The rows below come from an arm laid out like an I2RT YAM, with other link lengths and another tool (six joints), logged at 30 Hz.
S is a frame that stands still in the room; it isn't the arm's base.
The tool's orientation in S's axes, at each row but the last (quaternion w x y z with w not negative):
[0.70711, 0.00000, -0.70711, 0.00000]
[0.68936, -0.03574, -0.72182, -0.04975]
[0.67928, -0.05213, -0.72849, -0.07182]
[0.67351, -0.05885, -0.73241, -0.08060]
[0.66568, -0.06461, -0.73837, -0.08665]
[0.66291, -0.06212, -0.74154, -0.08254]
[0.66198, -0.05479, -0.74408, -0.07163]
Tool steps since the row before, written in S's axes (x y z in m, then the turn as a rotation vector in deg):
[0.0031, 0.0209, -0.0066, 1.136, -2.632, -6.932]
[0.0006, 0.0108, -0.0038, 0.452, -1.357, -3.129]
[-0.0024, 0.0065, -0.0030, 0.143, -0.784, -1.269]
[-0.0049, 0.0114, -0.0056, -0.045, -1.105, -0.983]
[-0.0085, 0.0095, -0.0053, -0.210, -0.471, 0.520]
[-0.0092, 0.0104, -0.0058, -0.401, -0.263, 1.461]
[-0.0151, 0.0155, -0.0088, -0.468, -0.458, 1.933]
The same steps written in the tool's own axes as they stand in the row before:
[-0.0066, 0.0209, -0.0031, -6.932, -2.632, -1.136]
[-0.0040, 0.0107, 0.0009, -3.123, -1.363, -0.473]
[-0.0030, 0.0059, 0.0037, -1.259, -0.790, -0.193]
[-0.0054, 0.0100, 0.0075, -0.951, -1.130, -0.096]
[-0.0046, 0.0073, 0.0108, 0.549, -0.482, 0.052]
[-0.0049, 0.0081, 0.0117, 1.501, -0.280, 0.179]
[-0.0072, 0.0123, 0.0185, 1.981, -0.467, 0.156]

